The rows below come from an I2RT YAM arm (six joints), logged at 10 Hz.
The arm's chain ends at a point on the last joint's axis. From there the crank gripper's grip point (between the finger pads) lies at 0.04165 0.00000 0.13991 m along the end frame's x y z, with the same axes.
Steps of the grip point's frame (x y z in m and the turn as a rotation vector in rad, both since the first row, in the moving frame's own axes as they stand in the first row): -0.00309, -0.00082, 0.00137, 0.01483, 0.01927, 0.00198; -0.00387, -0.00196, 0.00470, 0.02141, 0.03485, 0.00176; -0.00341, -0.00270, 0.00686, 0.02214, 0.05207, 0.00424; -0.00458, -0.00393, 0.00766, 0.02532, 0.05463, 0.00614; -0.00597, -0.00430, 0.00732, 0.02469, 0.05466, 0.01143; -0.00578, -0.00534, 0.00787, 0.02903, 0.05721, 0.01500; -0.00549, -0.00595, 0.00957, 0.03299, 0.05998, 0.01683; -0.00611, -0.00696, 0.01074, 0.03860, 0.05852, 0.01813; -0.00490, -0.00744, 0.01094, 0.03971, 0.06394, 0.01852
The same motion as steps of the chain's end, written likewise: -0.00578, 0.00116, 0.00221, 0.01483, 0.01927, 0.00198; -0.00872, 0.00094, 0.00627, 0.02141, 0.03485, 0.00176; -0.01064, 0.00018, 0.00925, 0.02214, 0.05207, 0.00424; -0.01217, -0.00070, 0.01018, 0.02532, 0.05463, 0.00614; -0.01357, -0.00140, 0.00984, 0.02469, 0.05466, 0.01143; -0.01374, -0.00200, 0.01053, 0.02903, 0.05721, 0.01500; -0.01383, -0.00215, 0.01238, 0.03299, 0.05998, 0.01683; -0.01426, -0.00244, 0.01350, 0.03860, 0.05852, 0.01813; -0.01380, -0.00280, 0.01398, 0.03971, 0.06394, 0.01852
